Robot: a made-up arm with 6 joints. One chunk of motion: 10 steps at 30 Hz.
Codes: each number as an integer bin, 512 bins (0 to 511) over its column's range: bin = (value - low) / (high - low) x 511, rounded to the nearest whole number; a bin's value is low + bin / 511 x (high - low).
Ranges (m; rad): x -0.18..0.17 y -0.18..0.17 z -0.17..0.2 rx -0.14..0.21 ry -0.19..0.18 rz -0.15..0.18
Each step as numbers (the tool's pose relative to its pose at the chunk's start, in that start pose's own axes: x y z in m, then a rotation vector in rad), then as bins.
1 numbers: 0.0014 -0.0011 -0.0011 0.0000 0.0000 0.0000
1 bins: 265 261 233 204 262 232
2 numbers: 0.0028 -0.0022 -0.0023 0.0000 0.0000 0.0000
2 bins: 267 260 232 204 262 232
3 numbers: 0.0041 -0.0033 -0.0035 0.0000 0.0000 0.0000
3 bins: 269 258 230 204 262 232
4 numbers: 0.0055 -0.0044 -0.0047 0.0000 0.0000 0.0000
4 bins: 271 256 228 204 262 232
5 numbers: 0.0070 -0.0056 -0.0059 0.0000 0.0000 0.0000
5 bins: 273 255 227 204 262 232
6 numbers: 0.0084 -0.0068 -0.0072 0.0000 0.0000 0.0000
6 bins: 275 253 225 204 262 232
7 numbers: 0.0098 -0.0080 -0.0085 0.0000 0.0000 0.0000
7 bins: 277 251 223 204 262 232
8 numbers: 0.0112 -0.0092 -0.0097 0.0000 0.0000 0.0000
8 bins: 279 249 221 204 262 232
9 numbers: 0.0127 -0.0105 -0.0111 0.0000 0.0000 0.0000
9 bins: 281 247 219 204 262 232
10 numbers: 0.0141 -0.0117 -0.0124 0.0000 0.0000 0.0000
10 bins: 283 246 218 204 262 232
